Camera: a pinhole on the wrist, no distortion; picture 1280 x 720 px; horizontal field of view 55.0 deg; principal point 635.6 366.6 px. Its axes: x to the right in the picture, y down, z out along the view. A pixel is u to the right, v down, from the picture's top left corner.
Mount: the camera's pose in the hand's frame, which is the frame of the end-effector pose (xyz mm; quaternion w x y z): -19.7 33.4 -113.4 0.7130 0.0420 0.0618 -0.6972
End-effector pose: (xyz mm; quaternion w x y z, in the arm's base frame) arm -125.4 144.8 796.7 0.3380 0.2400 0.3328 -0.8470
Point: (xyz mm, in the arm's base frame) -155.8 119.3 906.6
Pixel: 935 217
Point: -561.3 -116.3 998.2
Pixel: outside the picture
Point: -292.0 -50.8 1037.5
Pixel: 845 479
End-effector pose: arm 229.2 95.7 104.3 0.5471 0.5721 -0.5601 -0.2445
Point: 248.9 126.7 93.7
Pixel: 1029 230
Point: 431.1 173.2 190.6
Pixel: behind the camera
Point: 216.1 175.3 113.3
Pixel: outside the picture
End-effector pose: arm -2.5 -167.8 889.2 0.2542 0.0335 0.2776 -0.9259
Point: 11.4 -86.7 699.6
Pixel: behind the camera
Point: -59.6 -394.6 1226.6
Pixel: 618 574
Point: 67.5 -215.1 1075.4
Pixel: 683 97
